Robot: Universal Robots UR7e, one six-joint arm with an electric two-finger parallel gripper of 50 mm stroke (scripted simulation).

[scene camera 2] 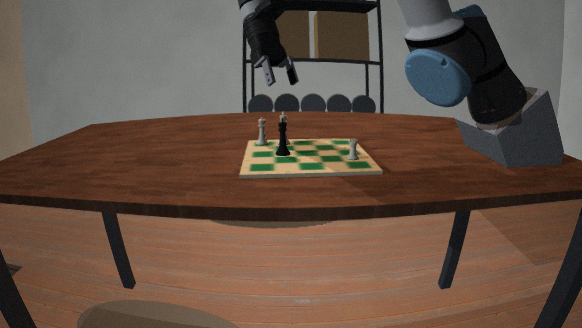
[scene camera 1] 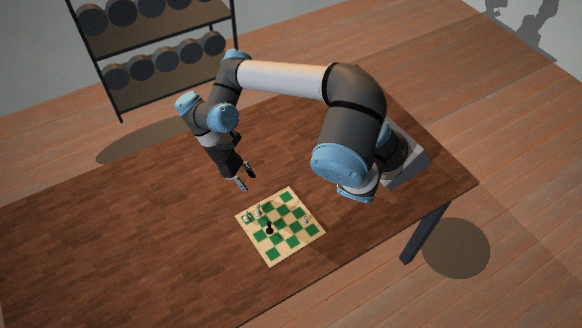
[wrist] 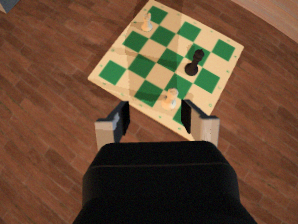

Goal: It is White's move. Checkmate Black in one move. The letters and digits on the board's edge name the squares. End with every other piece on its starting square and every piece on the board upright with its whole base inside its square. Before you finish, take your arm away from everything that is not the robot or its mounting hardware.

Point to a chessboard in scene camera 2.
308,157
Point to a chessboard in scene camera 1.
284,209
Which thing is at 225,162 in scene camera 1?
The gripper.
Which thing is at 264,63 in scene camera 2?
The gripper.
